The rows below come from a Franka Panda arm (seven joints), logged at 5 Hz.
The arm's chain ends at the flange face. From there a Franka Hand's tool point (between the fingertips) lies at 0.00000 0.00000 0.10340 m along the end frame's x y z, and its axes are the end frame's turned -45 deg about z.
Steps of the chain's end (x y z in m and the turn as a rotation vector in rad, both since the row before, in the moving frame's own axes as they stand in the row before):
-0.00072 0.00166 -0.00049 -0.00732 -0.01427 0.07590
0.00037 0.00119 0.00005 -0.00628 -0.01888 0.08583
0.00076 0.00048 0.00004 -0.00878 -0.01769 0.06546
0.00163 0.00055 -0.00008 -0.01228 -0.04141 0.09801
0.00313 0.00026 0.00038 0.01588 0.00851 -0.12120
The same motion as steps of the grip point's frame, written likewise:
-0.00324 0.00010 -0.00050 0.00491 -0.01527 0.07590
-0.00238 0.00010 0.00003 0.00891 -0.01779 0.08583
-0.00171 0.00016 0.00002 0.00630 -0.01872 0.06546
-0.00305 -0.00078 -0.00018 0.02060 -0.03796 0.09801
0.00378 0.00175 0.00036 0.00521 0.01725 -0.12120

